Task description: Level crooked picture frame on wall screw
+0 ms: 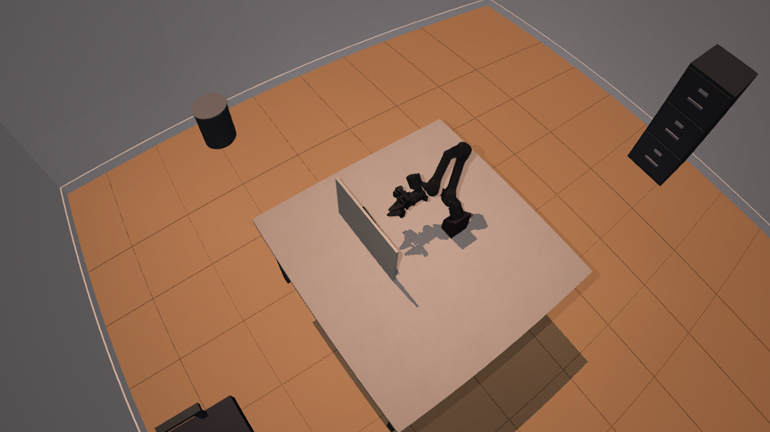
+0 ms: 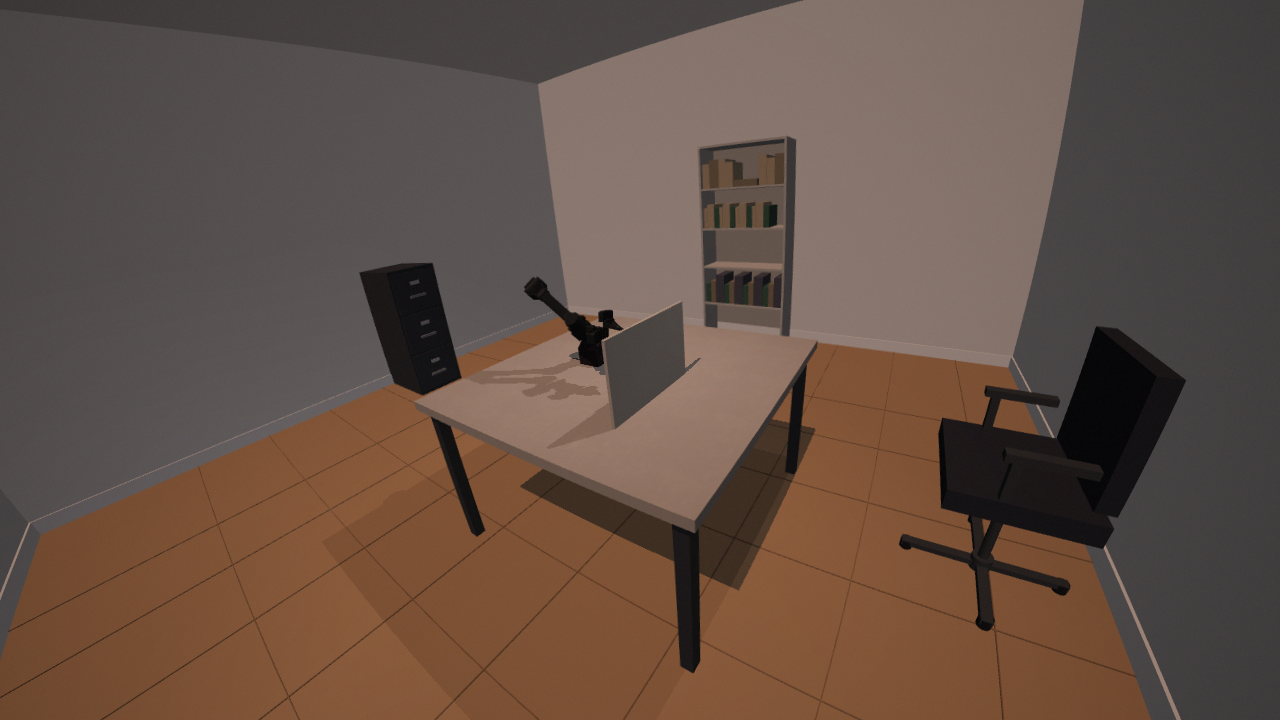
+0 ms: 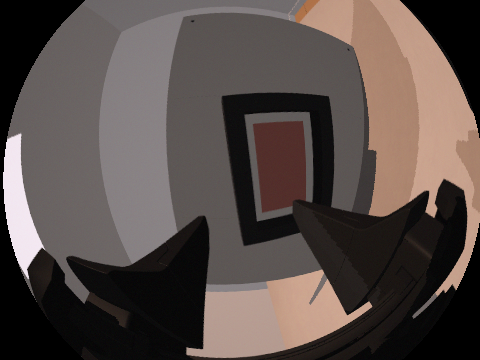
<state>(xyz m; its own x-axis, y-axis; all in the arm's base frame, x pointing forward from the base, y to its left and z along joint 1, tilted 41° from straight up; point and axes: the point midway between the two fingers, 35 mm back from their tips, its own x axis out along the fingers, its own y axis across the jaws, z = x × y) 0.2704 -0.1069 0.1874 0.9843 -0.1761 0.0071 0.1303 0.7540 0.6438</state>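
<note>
Right now the picture frame is 100 mm ahead of my gripper tip, 60 mm below it and 20 mm to the right of it. The rest, counted from my gripper tip: grey wall panel (110 mm ahead, 60 mm below, 30 mm to the right).
</note>
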